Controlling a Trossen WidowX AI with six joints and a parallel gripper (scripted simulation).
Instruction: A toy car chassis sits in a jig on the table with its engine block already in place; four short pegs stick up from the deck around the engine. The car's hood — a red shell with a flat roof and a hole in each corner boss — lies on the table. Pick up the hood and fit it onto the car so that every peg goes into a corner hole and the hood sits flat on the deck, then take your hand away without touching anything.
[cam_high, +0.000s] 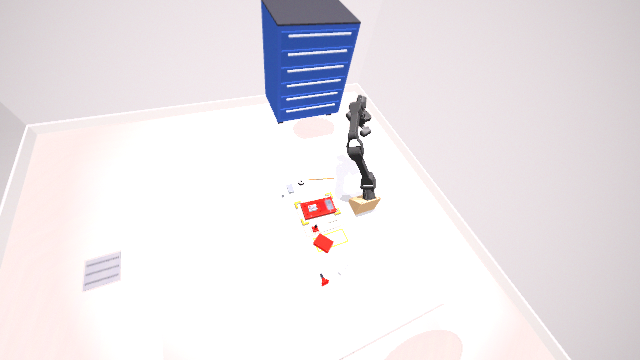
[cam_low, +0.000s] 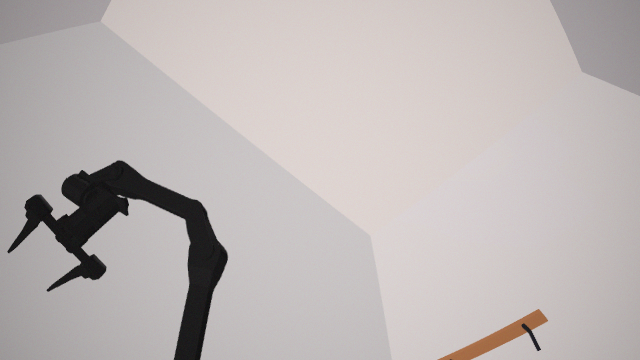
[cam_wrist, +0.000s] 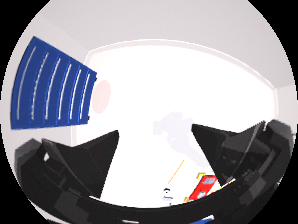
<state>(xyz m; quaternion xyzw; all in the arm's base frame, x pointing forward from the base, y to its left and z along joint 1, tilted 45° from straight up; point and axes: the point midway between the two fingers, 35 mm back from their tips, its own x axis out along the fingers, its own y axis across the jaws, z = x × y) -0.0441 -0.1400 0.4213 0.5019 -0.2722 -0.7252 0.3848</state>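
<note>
The red hood is 38 cm ahead of my gripper tip, 56 cm to the left of it and 26 cm below it.
</note>
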